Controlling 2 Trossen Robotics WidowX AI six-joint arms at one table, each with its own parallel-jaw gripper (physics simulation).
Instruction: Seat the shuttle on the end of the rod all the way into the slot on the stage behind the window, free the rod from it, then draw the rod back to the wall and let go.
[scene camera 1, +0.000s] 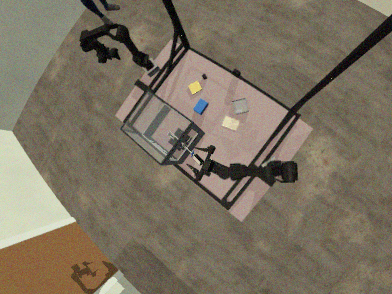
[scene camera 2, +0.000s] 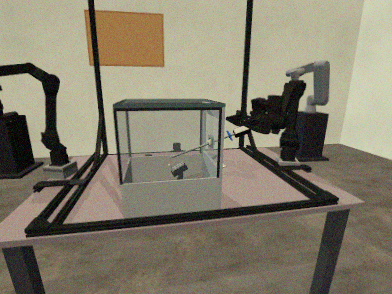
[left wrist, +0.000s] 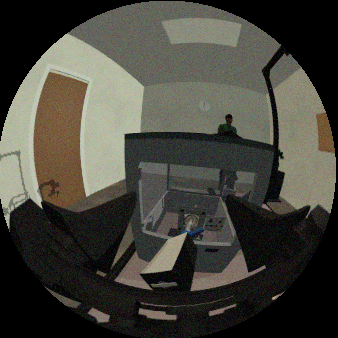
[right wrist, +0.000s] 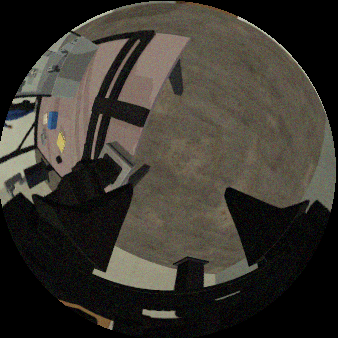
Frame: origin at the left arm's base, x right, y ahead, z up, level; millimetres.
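Seen in the pictures: left gripper, fingertip midpoint: (scene camera 1: 189, 155) (scene camera 2: 232, 120) (left wrist: 182, 198); right gripper, fingertip midpoint: (scene camera 1: 115, 59) (right wrist: 181, 190); left arm's base, link origin: (scene camera 2: 287, 159) (right wrist: 34, 105); right arm's base, link origin: (scene camera 1: 149, 65) (scene camera 2: 60, 163) (right wrist: 108, 168).
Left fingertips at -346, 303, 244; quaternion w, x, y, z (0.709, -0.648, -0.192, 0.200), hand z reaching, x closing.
Note:
Offsets run from my left fingertips to a thing's top centre, as dx, dy, dz. "spot": to the spot under its first point.
The rod (scene camera 1: 186, 147) (scene camera 2: 190, 151) slants down through the port @[spot: -148, +65, -41] (scene camera 2: 210, 140) in the case's side wall. Its pale block handle @[+18, -36, -14] (scene camera 1: 198, 159) (scene camera 2: 241, 130) (left wrist: 172, 255) is outside, with a blue crosspiece (scene camera 2: 229, 135) (left wrist: 196, 232) near it. The shuttle at the inner end is too small to make out. A dark tilted block (scene camera 2: 178, 169), possibly the stage, stands inside behind the window; its slot is not discernible. My left gripper (scene camera 1: 192, 158) (left wrist: 182, 198) is open around the handle area, its fingers apart from the handle. My right gripper (right wrist: 181, 190) is open and empty, away from the case.
The case (scene camera 2: 170, 105) (left wrist: 200, 150) has clear panes and a solid frame. A blue block @[+185, +277, -243] (scene camera 1: 201, 106) (right wrist: 52, 120), a yellow piece @[+228, +425, -271] (scene camera 1: 195, 87) (right wrist: 61, 142), a cream piece @[+287, +74, -280] (scene camera 1: 230, 123) and a grey tray lie on the table. Black rails (scene camera 2: 175, 218) border it.

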